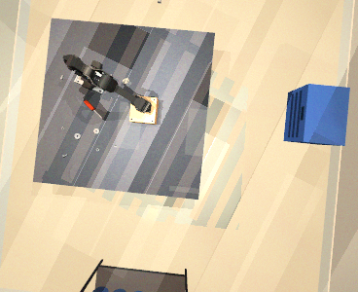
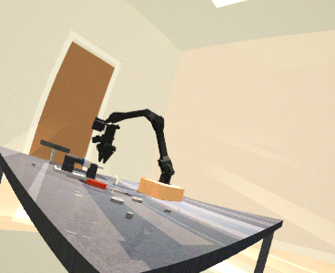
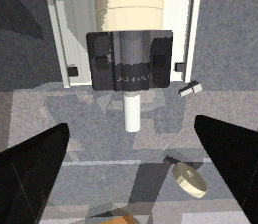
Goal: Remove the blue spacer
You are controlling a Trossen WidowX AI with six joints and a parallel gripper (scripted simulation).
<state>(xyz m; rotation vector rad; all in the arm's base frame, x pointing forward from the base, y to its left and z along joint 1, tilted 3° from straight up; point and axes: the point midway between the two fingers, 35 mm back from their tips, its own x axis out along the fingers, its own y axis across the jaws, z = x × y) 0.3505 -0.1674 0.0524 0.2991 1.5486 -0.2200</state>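
Now: the grey shaft 50 mm ahead of my gripper tip, 20 mm to the right of it and 20 mm below it. Also, from my gripper tip: blue spacer: 90 mm ahead, 30 mm to the right, 30 mm below.
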